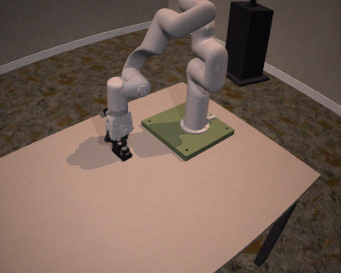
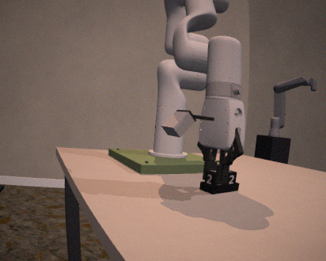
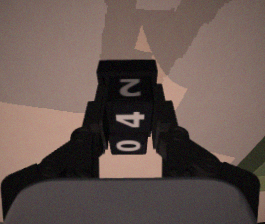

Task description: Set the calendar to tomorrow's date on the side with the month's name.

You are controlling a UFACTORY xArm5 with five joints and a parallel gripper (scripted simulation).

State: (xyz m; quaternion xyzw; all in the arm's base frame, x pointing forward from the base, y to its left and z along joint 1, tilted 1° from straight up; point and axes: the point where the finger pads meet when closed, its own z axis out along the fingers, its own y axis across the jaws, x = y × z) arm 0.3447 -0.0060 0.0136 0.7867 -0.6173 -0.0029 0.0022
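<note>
The black calendar tray lies 3 cm below my hand and 2 cm to the left of it.
</note>
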